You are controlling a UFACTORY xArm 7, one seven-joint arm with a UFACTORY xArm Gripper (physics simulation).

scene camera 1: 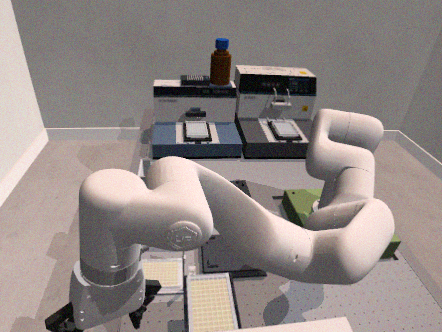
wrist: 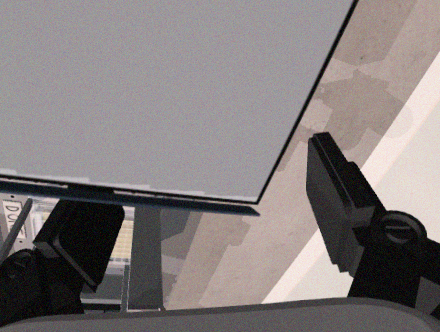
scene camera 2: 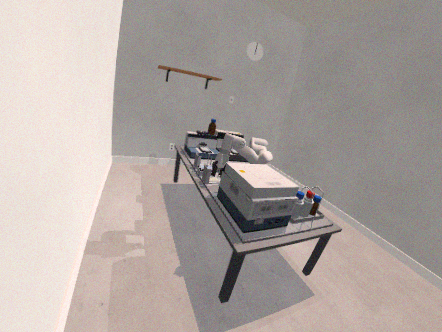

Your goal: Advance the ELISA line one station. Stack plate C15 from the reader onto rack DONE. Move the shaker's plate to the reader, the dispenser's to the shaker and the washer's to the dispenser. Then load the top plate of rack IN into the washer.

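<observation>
My gripper is open and empty, low at the near left in scene view 1, left of the yellow-welled plate at the reader. That plate's label is unreadable. Another yellow plate lies in a clear-walled rack just behind the gripper; a partly hidden label beginning "DO" shows beside it in the wrist view. The reader is a white box with a dark blue base; a large grey face fills much of the wrist view. Pale plates sit on two back machines; rack IN cannot be identified.
A dark platform stands behind the reader plate, partly under the arm. A green block is at the right behind the arm. A brown bottle tops a back machine. Capped bottles stand beside the reader. The left finger is close to the grey face's edge.
</observation>
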